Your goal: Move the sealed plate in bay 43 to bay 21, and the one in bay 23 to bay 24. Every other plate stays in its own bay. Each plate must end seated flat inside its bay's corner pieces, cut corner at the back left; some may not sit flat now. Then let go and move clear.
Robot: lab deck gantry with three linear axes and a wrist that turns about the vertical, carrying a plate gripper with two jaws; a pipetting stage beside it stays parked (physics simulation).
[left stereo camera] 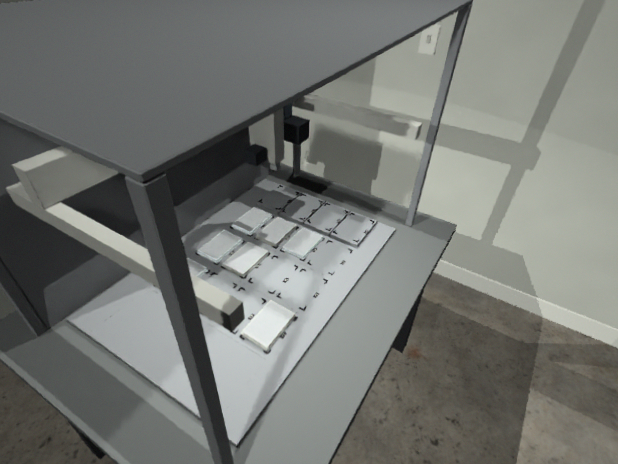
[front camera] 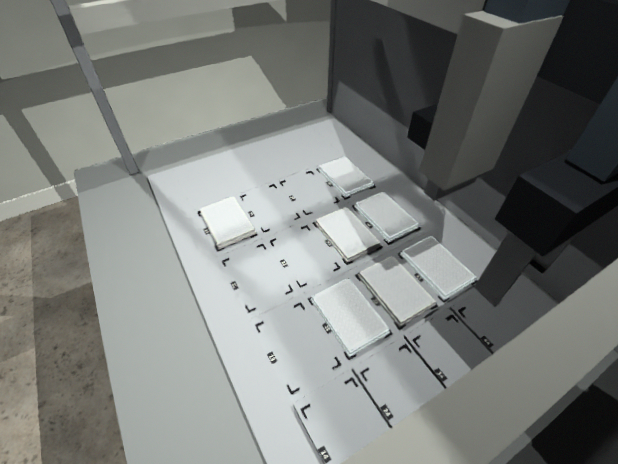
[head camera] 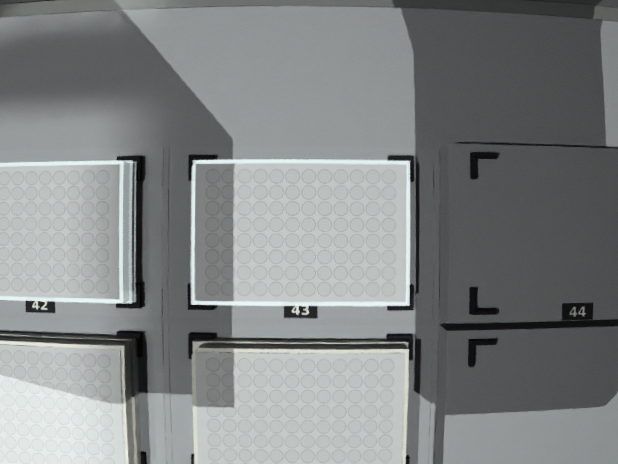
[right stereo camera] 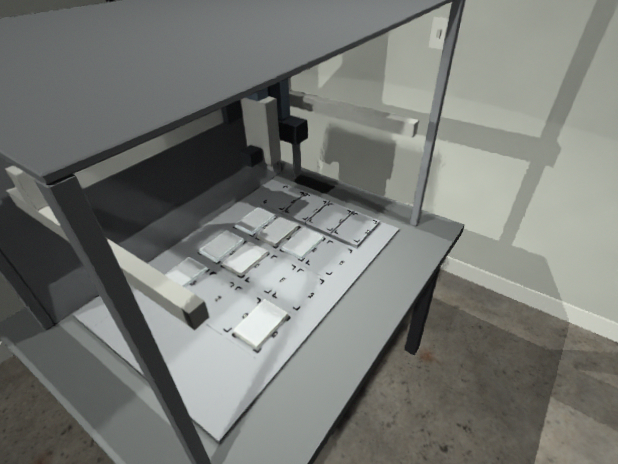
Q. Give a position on a bay 21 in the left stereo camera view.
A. At 252,300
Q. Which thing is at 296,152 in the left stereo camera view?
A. My gripper.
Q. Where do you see a bay 21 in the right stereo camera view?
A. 227,313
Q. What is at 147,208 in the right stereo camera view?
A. A back wall.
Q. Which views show my gripper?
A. The left stereo camera view, the front camera view and the right stereo camera view only.
